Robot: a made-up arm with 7 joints. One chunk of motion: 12 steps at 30 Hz.
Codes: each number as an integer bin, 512 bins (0 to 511) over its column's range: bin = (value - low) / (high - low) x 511, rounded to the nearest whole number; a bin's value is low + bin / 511 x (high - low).
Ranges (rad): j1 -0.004..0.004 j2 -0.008..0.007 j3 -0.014..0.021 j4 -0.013..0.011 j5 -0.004..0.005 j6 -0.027..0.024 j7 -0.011..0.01
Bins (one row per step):
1: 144 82 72 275 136 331 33
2: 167 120 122 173 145 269 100
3: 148 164 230 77 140 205 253
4: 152 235 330 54 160 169 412
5: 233 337 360 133 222 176 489
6: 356 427 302 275 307 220 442
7: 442 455 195 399 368 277 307
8: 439 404 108 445 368 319 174
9: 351 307 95 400 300 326 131
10: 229 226 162 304 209 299 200
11: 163 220 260 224 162 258 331
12: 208 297 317 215 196 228 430
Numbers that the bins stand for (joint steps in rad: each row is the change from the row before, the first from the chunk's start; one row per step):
1: -0.00175 -0.00559 -0.00907 -0.00008 -0.00160 0.00604 -0.00964
2: -0.00139 -0.00448 -0.00564 -0.00487 -0.00145 -0.00015 -0.00689
3: -0.00168 -0.00319 0.00175 -0.00938 -0.00153 -0.00654 -0.00060
4: -0.00162 -0.00110 0.00860 -0.01046 -0.00118 -0.01013 0.00593
5: -0.00035 0.00189 0.01066 -0.00675 -0.00009 -0.00943 0.00910
6: 0.00157 0.00453 0.00668 -0.00008 0.00141 -0.00504 0.00716
7: 0.00292 0.00536 -0.00064 0.00574 0.00248 0.00065 0.00162
8: 0.00287 0.00386 -0.00660 0.00790 0.00248 0.00484 -0.00385
9: 0.00150 0.00101 -0.00749 0.00579 0.00128 0.00554 -0.00562
10: -0.00041 -0.00137 -0.00290 0.00128 -0.00032 0.00284 -0.00278
11: -0.00145 -0.00154 0.00381 -0.00248 -0.00115 -0.00125 0.00260
12: -0.00074 0.00072 0.00771 -0.00290 -0.00055 -0.00424 0.00667

